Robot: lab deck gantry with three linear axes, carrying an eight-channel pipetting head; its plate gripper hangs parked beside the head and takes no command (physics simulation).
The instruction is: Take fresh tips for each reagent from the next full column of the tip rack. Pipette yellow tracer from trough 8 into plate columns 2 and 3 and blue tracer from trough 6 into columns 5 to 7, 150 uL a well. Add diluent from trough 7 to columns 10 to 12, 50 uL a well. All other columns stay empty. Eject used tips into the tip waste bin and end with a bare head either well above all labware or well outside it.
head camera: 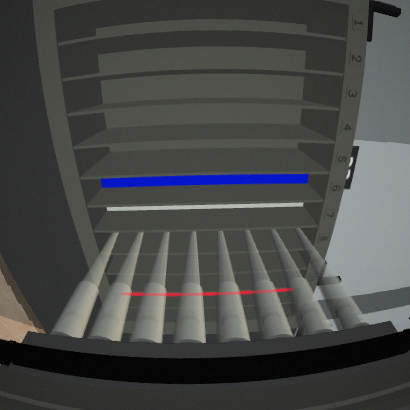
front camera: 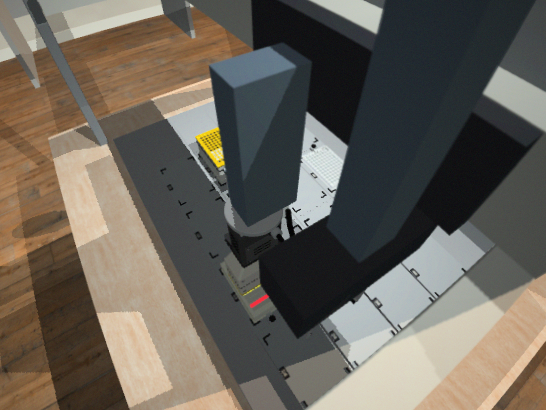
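The reservoir [front camera: 255, 314] [head camera: 59, 125] lies under the pipetting head [front camera: 250, 247] [head camera: 200, 367]. Eight pale tips [head camera: 190, 295] are on the head. Their lower ends reach the divider between troughs 7 and 8 and seem to go down behind it, in trough 8; the ends are hidden. Blue liquid [head camera: 205, 180] fills trough 6, and pale diluent [head camera: 205, 207] shows in trough 7. A thin yellow line [front camera: 251, 290] shows in the front view. The tip rack [front camera: 207, 142] and white plate [front camera: 324, 162] are partly hidden. The plate gripper's fingers are hidden.
A red strip [front camera: 259, 301] [head camera: 207, 294] lies in the reservoir beyond trough 8. A large black block [front camera: 300, 280] hangs beside the head and covers part of the reservoir and deck. The waste bin does not show. A wooden edge [front camera: 82, 200] runs along the deck.
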